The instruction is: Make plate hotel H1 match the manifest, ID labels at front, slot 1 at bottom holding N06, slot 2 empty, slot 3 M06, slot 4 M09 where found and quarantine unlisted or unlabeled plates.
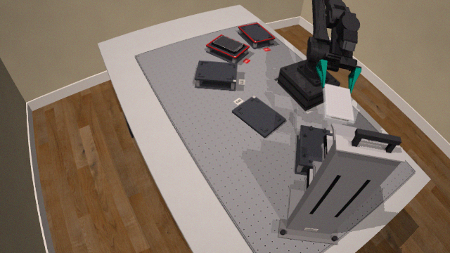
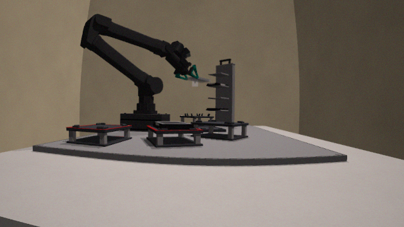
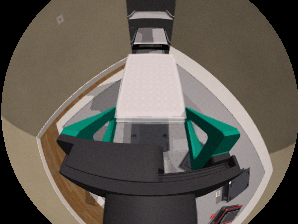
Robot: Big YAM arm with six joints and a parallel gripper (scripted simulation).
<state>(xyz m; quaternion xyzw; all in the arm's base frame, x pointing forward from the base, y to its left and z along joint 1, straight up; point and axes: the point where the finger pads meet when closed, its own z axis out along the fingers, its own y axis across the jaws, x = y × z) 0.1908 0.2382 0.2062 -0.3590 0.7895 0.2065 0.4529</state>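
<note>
Now: hand 4 cm to the right of the white plate and 4 cm short of it. Round my hand: H1 deck label (28 cm below, 20 cm to the left, 5 cm ahead); plate hotel H1 (24 cm to the left, 21 cm ahead, 7 cm below); red-rimmed quarantine nest (65 cm to the right, 24 cm below, 20 cm behind).
</note>
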